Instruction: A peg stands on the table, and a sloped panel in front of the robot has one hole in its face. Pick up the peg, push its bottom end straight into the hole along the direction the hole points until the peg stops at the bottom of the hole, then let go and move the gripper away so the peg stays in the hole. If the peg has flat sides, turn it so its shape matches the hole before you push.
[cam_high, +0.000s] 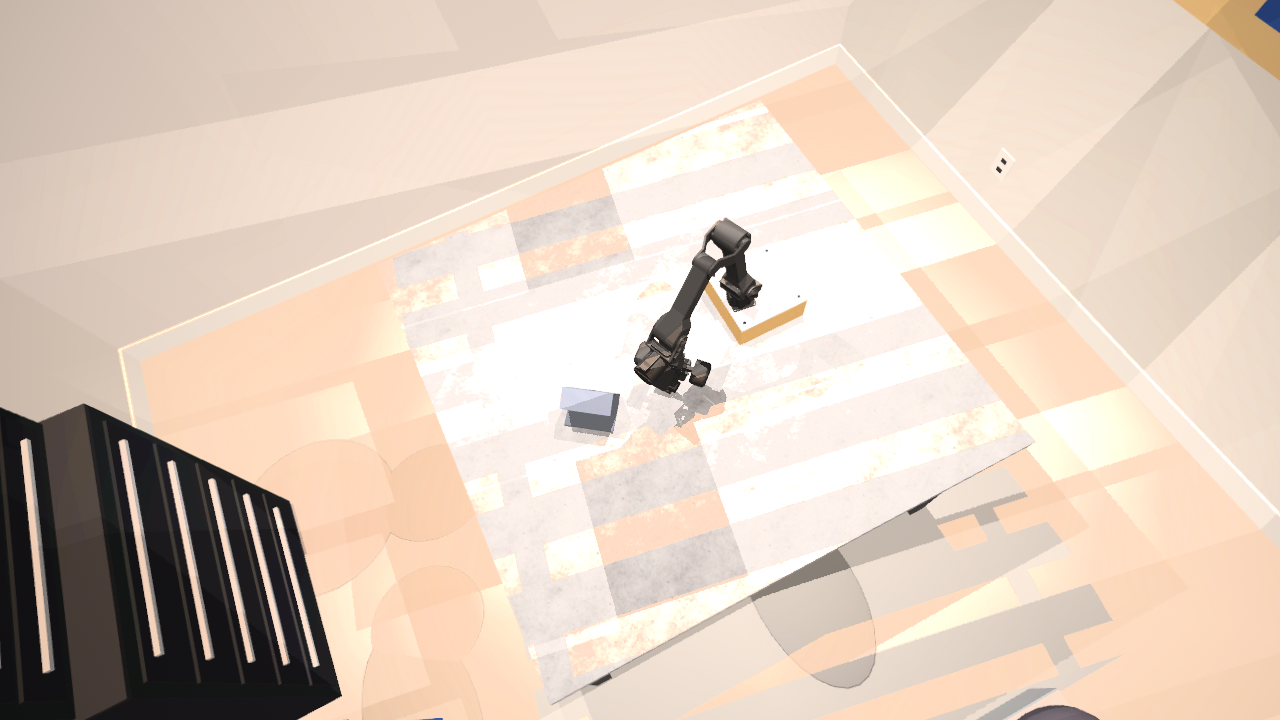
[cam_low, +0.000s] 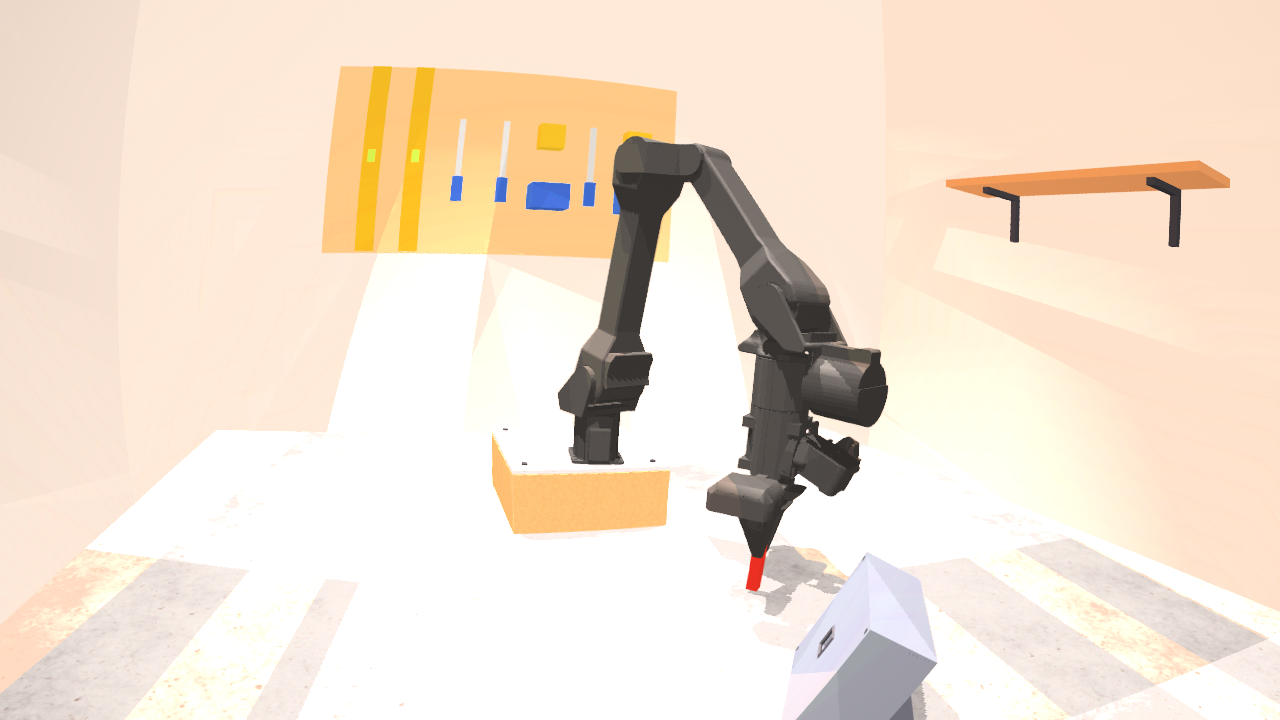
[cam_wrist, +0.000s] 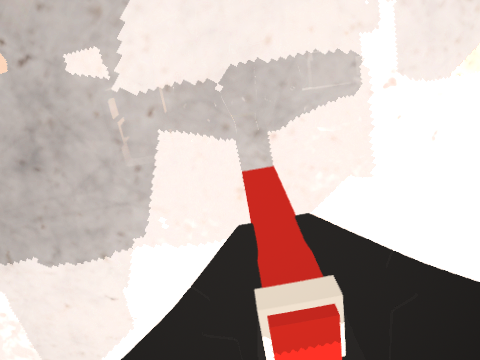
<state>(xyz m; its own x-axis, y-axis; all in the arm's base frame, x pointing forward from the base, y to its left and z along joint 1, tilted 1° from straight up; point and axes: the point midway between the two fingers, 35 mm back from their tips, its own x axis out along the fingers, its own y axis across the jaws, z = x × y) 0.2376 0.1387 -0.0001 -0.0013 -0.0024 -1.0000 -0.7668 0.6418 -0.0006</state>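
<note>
My gripper tip is now 22 cm short of the sloped panel and 1 cm below it. From my gripper tip the other things lie so: red square peg: 2 cm above.
</note>
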